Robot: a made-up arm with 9 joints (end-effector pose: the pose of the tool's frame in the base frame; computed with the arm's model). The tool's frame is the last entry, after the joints. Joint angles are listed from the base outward.
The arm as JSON. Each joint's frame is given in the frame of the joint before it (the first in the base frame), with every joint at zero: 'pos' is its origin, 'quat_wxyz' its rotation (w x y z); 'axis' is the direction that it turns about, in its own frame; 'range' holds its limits. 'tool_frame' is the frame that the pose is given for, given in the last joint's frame.
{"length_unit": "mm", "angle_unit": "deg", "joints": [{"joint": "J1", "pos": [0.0, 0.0, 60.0], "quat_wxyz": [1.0, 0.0, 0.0, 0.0], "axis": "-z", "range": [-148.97, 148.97]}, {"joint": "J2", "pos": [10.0, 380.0, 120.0], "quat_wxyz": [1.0, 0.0, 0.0, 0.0], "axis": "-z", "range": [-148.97, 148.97]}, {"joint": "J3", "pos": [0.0, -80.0, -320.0], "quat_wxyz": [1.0, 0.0, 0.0, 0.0], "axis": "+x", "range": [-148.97, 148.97]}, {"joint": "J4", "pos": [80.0, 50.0, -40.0], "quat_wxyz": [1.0, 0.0, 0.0, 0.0], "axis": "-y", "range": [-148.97, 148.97]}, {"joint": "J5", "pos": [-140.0, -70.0, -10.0], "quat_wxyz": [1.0, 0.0, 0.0, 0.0], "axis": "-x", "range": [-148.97, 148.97]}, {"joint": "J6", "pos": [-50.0, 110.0, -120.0], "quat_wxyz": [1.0, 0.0, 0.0, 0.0], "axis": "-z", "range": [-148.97, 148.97]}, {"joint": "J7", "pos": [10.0, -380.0, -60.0], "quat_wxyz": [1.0, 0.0, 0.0, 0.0], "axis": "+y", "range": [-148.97, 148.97]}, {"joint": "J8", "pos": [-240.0, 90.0, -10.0], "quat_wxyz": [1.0, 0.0, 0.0, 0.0], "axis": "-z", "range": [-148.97, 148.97]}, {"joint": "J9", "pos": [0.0, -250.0, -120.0], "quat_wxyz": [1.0, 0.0, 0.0, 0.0], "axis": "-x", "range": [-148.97, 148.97]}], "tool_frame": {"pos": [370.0, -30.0, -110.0], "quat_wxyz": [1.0, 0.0, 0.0, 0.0]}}
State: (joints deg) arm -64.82 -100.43 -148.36 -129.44 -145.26 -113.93 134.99 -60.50 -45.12
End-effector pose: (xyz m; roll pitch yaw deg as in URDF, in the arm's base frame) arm -0.4161 0.3727 -0.1676 9.45 61.14 120.24
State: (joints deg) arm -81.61 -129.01 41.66 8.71 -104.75 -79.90 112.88 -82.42 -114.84
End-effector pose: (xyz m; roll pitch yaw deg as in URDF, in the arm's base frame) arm -0.2290 0.1855 -0.1208 81.66 -3.25 26.90
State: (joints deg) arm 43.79 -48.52 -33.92 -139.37 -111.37 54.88 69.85 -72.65 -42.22
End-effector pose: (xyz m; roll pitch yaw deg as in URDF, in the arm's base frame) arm 0.8007 0.3140 -0.3349 103.38 57.32 -117.62
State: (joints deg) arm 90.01 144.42 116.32 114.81 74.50 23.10 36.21 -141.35 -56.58
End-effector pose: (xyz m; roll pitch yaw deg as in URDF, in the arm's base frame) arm -0.2502 0.3666 0.0160 107.25 -37.27 105.45
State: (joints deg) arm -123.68 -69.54 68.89 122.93 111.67 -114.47 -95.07 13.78 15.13
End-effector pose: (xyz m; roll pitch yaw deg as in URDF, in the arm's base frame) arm -0.8156 0.3945 -0.2765 -7.07 -78.99 172.56
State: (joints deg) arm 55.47 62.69 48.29 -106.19 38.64 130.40 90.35 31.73 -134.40
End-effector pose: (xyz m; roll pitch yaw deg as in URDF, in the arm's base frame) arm 0.0795 0.5882 0.5455 37.33 -12.80 103.01
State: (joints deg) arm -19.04 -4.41 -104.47 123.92 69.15 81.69 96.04 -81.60 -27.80
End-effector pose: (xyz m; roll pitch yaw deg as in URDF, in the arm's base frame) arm 0.3694 0.5421 -0.0760 -29.93 8.82 136.03
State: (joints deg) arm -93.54 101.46 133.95 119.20 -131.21 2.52 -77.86 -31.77 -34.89
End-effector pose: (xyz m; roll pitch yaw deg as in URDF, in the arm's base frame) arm -0.2742 -0.2627 -0.1021 65.61 60.64 77.48
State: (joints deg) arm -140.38 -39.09 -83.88 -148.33 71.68 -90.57 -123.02 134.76 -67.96
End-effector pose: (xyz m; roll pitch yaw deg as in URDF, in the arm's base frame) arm 0.2892 -0.6699 0.2910 31.44 -26.50 -4.09
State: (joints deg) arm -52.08 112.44 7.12 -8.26 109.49 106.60 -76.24 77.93 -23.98
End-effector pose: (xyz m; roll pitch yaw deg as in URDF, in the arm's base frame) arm -1.3434 0.5756 -0.0912 -159.14 7.54 112.02
